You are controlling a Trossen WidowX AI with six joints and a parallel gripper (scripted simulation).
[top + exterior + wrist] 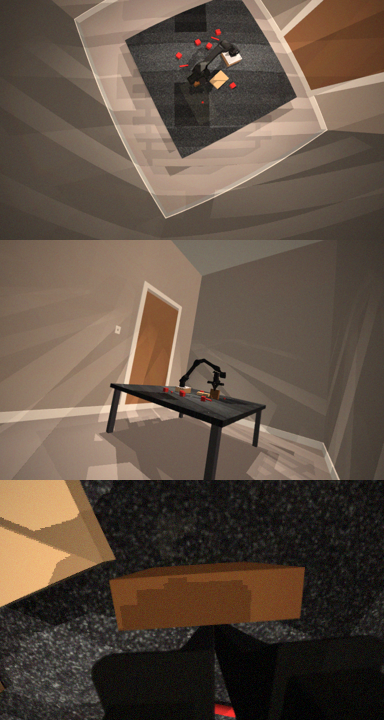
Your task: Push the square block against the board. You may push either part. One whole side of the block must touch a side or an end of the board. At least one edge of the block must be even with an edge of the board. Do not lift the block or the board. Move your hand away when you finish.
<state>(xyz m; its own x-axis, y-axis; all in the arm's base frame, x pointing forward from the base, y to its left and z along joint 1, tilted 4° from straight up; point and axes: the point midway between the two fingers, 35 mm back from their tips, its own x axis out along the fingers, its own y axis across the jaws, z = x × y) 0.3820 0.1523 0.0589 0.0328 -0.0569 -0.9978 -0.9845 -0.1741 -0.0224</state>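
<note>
My gripper tip is now 40 mm above the orange-brown square block, 20 mm to the right of it and 10 mm past it. From my gripper tip the other things lie so: red dot: 190 mm to the left, 80 mm below, 20 mm ahead; light tan board: 190 mm behind, 70 mm below, 40 mm to the left.
</note>
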